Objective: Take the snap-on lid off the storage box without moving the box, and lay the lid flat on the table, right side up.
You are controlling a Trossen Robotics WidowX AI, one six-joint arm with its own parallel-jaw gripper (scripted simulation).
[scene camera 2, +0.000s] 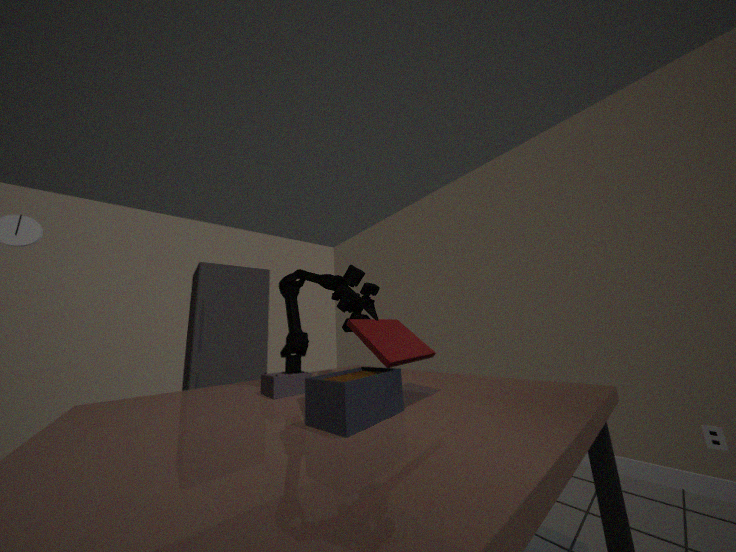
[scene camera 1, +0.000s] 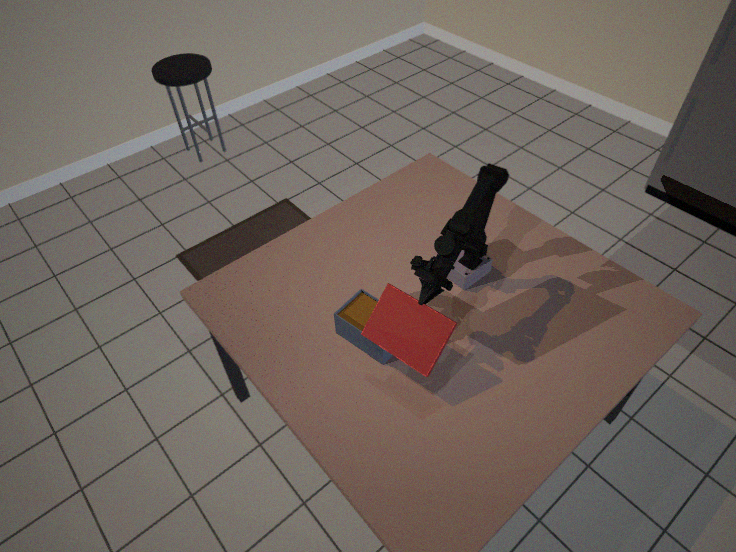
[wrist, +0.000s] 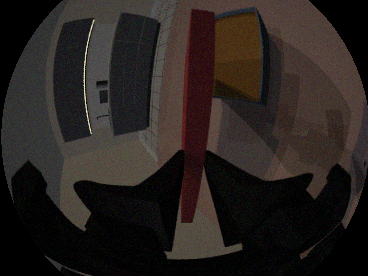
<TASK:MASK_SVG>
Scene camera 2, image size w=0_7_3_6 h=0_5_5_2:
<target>my gripper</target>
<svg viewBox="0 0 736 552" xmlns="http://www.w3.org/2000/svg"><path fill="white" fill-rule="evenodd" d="M377 285L364 283L360 291L363 295L362 297L353 290L345 289L344 295L337 305L337 308L341 311L352 313L350 318L346 318L342 326L345 332L353 332L346 325L349 319L370 319L367 315L361 314L363 309L375 320L378 320L374 306L375 301L369 297L370 294L372 296L377 295L380 289Z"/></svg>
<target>red lid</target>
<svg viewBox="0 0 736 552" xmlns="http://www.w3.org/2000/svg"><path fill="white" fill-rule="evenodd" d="M346 324L386 368L433 358L436 354L435 351L397 319L349 319Z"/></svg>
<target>storage box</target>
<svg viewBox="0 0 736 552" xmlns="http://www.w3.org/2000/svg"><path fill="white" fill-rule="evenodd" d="M401 369L360 367L305 378L306 426L348 438L403 412L404 401Z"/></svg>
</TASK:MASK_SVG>
